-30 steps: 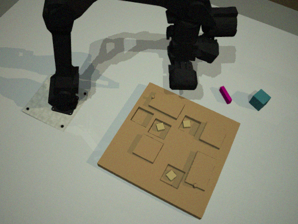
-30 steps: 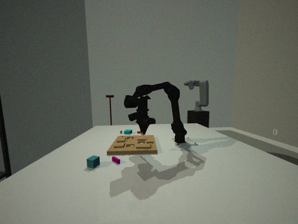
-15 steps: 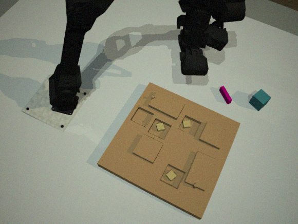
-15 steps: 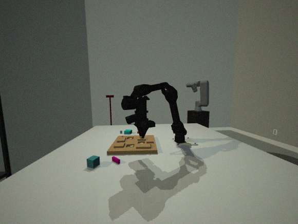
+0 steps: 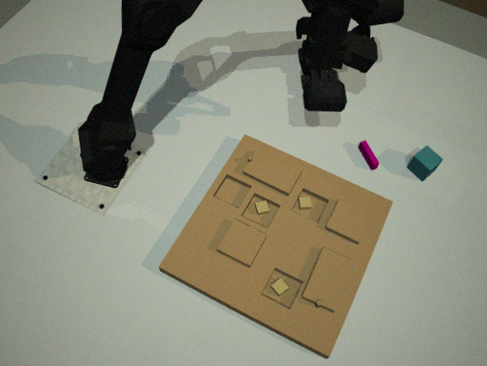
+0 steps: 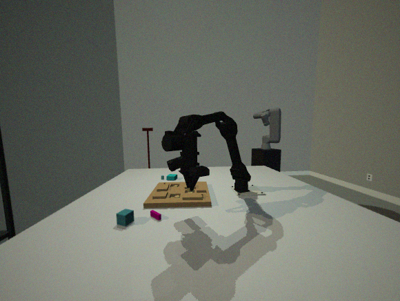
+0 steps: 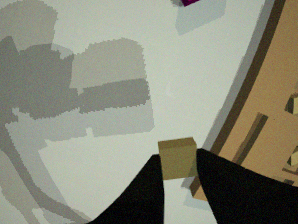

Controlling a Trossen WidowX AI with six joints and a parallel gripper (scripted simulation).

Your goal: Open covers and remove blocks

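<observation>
My gripper tip is now 220 mm to the left of the tan puzzle board, 90 mm above it and 10 mm short of it. The rest, counted from my gripper tip: orange block: 510 mm to the right, 100 mm below, 100 mm behind; then teal cube: 240 mm ahead, 90 mm below, 30 mm to the right; then magenta bar: 130 mm ahead, 100 mm below, 30 mm to the right.
</observation>
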